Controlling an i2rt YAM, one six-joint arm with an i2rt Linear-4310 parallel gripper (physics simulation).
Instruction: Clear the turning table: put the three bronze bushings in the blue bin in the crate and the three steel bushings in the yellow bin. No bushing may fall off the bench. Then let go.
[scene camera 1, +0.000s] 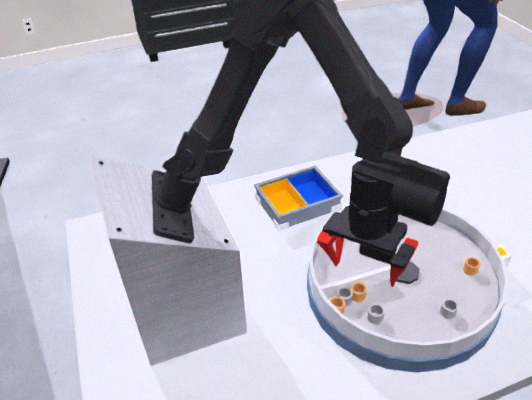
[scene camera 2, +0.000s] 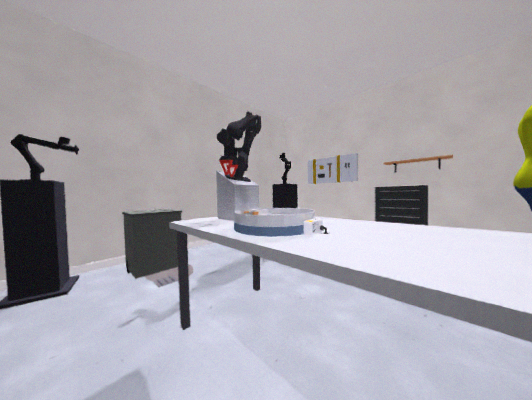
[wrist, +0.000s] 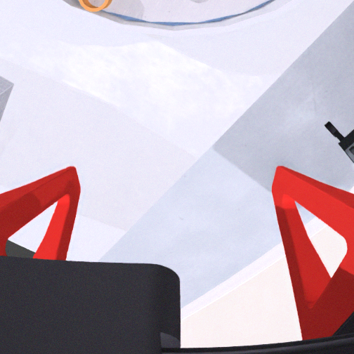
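Where they show: gripper, fingertip midpoint: (scene camera 1: 364, 273) (scene camera 2: 229, 176); arm's base, origin of the base link: (scene camera 1: 170, 206) (scene camera 2: 237, 178).
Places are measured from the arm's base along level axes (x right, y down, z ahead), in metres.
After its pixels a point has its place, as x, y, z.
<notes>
The turning table (scene camera 1: 425, 346) @(0.234, 0.215, 0.436) (scene camera 2: 274, 220) @(0.154, 0.233, 0.641) (wrist: 175, 25) carries all the bushings. Bronze bushings (scene camera 1: 358, 291) @(0.059, 0.246, 0.359) (scene camera 1: 337, 304) @(0.087, 0.243, 0.305) stand at its left in scene camera 1, with a steel bushing (scene camera 1: 345, 294) @(0.065, 0.242, 0.328) between them. Another steel bushing (scene camera 1: 375, 314) stands near the front, a third steel bushing (scene camera 1: 449, 308) at the front right and a third bronze bushing (scene camera 1: 471, 266) @(0.056, 0.222, 0.611) at the right. The crate (scene camera 1: 310, 213) @(-0.236, 0.278, 0.319) holds the yellow bin (scene camera 1: 282, 196) @(-0.336, 0.295, 0.263) and the blue bin (scene camera 1: 314, 187) @(-0.358, 0.295, 0.357); both look empty. My gripper (scene camera 1: 365, 274) @(0.204, 0.017, 0.306) (wrist: 175, 177) is open and empty, above the turning table.
A raised divider (scene camera 1: 357, 277) @(0.050, 0.211, 0.356) runs from the turning table's rim to its dark hub (scene camera 1: 407, 273) @(0.035, 0.240, 0.475). A small white box (scene camera 1: 504, 257) @(0.028, 0.243, 0.712) (scene camera 2: 312, 228) @(0.017, 0.271, 0.729) sits beside the rim. The arm's pedestal (scene camera 1: 195, 295) @(0.106, 0.131, 0.025) (scene camera 2: 230, 197) @(0.095, 0.139, 0.071) stands left of the turning table in scene camera 1. A person's legs (scene camera 1: 432, 55) show behind the bench.
</notes>
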